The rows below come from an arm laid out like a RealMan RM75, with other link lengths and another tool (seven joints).
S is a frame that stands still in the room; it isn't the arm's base.
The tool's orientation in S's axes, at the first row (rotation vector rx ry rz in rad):
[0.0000 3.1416 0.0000]
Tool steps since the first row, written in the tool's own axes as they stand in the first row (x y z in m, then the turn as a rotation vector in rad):
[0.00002 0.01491 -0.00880 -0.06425 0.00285 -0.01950]
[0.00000 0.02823 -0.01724 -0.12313 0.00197 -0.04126]
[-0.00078 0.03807 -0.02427 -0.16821 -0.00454 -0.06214]
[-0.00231 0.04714 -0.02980 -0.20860 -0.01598 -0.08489]
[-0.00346 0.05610 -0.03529 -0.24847 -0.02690 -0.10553]
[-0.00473 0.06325 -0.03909 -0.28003 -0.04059 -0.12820]
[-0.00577 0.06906 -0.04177 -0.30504 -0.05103 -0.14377]
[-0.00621 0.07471 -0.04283 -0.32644 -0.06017 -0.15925]
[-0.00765 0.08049 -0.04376 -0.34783 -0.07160 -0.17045]
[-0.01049 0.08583 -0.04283 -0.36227 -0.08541 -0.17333]
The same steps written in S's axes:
[-0.00002 0.01491 0.00880 0.06425 0.00285 0.01950]
[0.00000 0.02823 0.01724 0.12313 0.00197 0.04126]
[0.00078 0.03807 0.02427 0.16821 -0.00454 0.06214]
[0.00231 0.04714 0.02980 0.20860 -0.01598 0.08489]
[0.00346 0.05610 0.03529 0.24847 -0.02690 0.10553]
[0.00473 0.06325 0.03909 0.28003 -0.04059 0.12820]
[0.00577 0.06906 0.04177 0.30504 -0.05103 0.14377]
[0.00621 0.07471 0.04283 0.32644 -0.06017 0.15925]
[0.00765 0.08049 0.04376 0.34783 -0.07160 0.17045]
[0.01049 0.08583 0.04283 0.36227 -0.08541 0.17333]

